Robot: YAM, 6 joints.
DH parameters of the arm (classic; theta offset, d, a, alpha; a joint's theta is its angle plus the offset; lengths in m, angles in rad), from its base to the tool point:
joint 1: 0 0.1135 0.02 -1.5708
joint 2: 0 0 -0.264 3.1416
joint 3: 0.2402 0 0.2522 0
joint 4: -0.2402 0 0.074 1.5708
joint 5: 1.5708 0 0 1.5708
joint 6: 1.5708 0.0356 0 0
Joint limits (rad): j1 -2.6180..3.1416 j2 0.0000..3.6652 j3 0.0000..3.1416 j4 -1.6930..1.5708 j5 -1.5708..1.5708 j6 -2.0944..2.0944
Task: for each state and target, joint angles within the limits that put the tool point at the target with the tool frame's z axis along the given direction. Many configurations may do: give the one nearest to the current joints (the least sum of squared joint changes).
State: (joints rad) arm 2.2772 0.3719 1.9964 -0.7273 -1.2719 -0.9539
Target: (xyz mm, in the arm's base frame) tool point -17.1 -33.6 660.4 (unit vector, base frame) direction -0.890 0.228 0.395
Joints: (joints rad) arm 1.9071 1.1000 2.4422 -0.6821 -0.8708 -0.9539
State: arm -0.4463 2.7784 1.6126 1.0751 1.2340 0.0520
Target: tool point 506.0 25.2 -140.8 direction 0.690 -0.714 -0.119
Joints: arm 0.1048 3.2125 1.9343 1.0859 0.8982 0.0520
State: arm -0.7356 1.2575 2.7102 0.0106 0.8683 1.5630
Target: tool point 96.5 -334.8 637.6 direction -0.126 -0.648 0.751
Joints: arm -1.2575 1.9750 2.6248 0.2653 0.3253 1.5630
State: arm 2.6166 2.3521 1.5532 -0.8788 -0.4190 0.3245
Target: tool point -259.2 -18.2 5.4 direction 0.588 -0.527 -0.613
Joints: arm 3.1396 2.3576 1.0628 -1.0415 -0.5539 0.3245
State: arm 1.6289 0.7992 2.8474 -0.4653 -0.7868 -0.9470
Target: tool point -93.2 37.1 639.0 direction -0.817 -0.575 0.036
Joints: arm 2.4098 1.4403 2.6618 -1.0619 -1.3423 -0.9470
